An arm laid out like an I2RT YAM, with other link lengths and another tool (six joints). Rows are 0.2 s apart.
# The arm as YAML. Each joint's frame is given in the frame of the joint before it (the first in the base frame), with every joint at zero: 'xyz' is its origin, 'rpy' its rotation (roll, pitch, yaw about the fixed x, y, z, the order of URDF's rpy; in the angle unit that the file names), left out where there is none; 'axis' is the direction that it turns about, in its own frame. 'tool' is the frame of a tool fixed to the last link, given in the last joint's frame.
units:
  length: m
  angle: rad
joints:
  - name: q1
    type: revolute
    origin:
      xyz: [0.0, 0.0, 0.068]
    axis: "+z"
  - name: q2
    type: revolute
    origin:
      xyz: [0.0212, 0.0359, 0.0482]
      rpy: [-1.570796, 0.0, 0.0]
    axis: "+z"
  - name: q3
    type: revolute
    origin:
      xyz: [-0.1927, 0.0, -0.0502]
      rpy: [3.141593, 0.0, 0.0]
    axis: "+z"
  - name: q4
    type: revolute
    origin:
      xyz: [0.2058, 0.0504, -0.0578]
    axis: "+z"
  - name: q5
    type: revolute
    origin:
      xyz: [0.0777, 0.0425, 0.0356]
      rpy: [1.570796, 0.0, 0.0]
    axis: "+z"
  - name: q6
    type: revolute
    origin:
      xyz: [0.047, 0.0, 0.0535]
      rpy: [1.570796, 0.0, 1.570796]
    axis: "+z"
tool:
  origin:
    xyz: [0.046, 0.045, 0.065]
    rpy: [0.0, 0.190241, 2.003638]
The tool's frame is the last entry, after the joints.
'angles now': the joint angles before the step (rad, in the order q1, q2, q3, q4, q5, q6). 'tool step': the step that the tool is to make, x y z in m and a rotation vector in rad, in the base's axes. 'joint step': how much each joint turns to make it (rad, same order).
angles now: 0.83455 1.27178 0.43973 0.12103 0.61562 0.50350
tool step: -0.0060 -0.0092 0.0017 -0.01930 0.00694 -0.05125
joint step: -0.00020 -0.03230 -0.00215 -0.07003 0.04324 0.03516
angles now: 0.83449 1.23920 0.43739 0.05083 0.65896 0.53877
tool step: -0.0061 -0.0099 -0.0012 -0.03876 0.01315 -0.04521
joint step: -0.00008 -0.00641 -0.00171 -0.05851 0.04358 0.02582
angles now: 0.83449 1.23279 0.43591 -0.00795 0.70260 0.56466
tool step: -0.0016 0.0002 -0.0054 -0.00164 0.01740 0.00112
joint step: 0.00081 0.02602 -0.00230 0.00882 -0.00879 0.01027
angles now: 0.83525 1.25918 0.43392 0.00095 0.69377 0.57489
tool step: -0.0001 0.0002 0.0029 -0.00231 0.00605 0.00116
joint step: -0.00049 -0.00878 0.01363 -0.02882 -0.00328 0.00100
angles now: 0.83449 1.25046 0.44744 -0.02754 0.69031 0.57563
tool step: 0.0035 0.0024 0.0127 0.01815 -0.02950 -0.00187
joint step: -0.00006 -0.05022 0.02195 -0.03446 0.00826 -0.00695
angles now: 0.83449 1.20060 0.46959 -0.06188 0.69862 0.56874
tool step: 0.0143 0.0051 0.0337 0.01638 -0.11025 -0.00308
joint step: -0.00221 -0.08005 0.05416 -0.00192 0.04757 -0.06953
